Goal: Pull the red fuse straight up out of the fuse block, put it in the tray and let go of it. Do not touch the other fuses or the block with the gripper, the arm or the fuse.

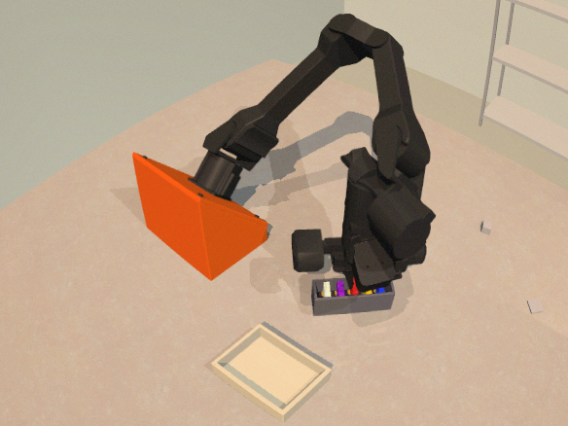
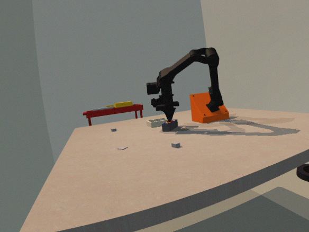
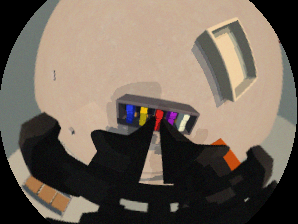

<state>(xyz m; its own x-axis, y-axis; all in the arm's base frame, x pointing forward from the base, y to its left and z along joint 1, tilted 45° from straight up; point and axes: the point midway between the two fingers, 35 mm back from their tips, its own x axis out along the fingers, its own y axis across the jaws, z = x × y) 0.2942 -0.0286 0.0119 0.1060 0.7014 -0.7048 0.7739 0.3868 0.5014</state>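
The purple fuse lies 20 mm behind my gripper tip, 10 mm to the right of it and 20 mm below it. The rest, counted from my gripper tip: cream tray 20 mm behind, 190 mm to the right, 40 mm below; then yellow fuse 20 mm ahead, 10 mm to the left, 20 mm below; then red fuse 10 mm below.
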